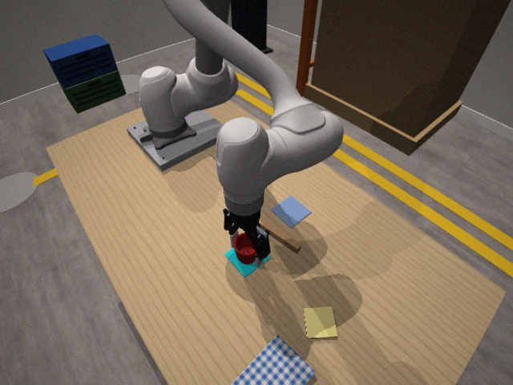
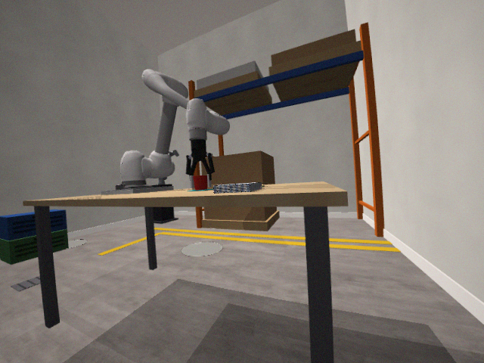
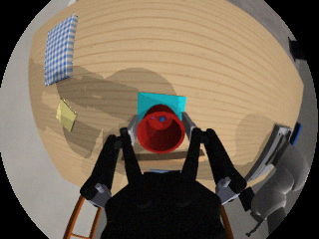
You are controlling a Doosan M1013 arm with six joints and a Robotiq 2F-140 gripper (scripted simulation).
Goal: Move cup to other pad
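The red cup is 20 mm below my hand. Also, from my hand: cyan pad (50 mm below); wooden rail (110 mm to the left, 40 mm below, 30 mm behind).
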